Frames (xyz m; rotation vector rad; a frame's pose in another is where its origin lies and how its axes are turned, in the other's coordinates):
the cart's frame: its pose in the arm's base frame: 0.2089 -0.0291 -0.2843 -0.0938 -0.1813 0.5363
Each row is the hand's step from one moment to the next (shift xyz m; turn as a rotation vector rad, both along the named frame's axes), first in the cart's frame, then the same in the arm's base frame.
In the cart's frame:
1: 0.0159 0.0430 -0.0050 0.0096 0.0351 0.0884
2: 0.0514 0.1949 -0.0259 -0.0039 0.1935 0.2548
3: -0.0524 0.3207 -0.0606 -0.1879 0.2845 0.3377
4: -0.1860 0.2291 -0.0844 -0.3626 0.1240 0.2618
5: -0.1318 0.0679 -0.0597 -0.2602 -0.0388 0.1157
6: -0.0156 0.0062 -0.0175 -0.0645 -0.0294 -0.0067
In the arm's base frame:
1: -0.0071 0.0448 -0.0084 -0.0267 0.0387 0.0832
2: -0.0488 0.1922 -0.0443 -0.1498 0.1741 0.2227
3: -0.1924 0.2449 -0.1107 -0.3668 0.1606 0.2645
4: -0.2548 0.0967 -0.1412 -0.4193 -0.0700 0.1863
5: -0.1334 -0.0123 -0.0871 -0.2229 -0.1626 0.0804
6: -0.0128 -0.0035 -0.0203 -0.0385 -0.0587 -0.0120

